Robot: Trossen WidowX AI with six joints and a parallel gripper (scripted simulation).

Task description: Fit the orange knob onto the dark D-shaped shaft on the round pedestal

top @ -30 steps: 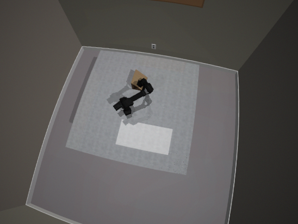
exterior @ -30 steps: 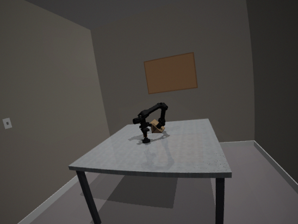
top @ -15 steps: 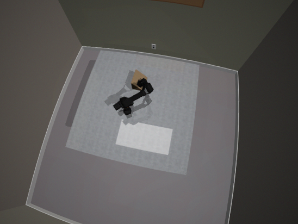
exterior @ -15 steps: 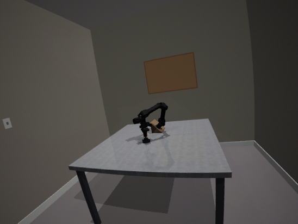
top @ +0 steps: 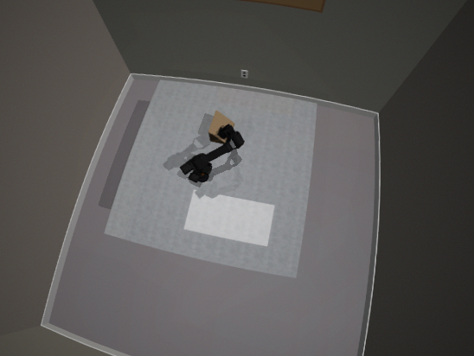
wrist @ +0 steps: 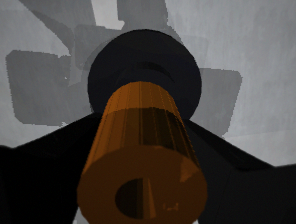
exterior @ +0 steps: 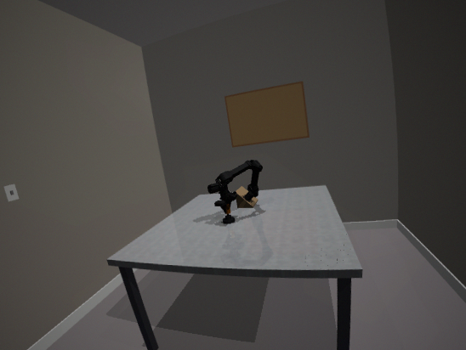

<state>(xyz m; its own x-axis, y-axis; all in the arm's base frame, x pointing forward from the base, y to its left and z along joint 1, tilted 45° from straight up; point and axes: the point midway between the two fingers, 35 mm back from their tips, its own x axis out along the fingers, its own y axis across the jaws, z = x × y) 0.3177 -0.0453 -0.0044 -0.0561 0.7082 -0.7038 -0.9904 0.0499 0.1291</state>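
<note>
Right now the orange knob is 2 cm above my gripper tip. From my gripper tip the other things lie so: round pedestal (4 cm below).
</note>
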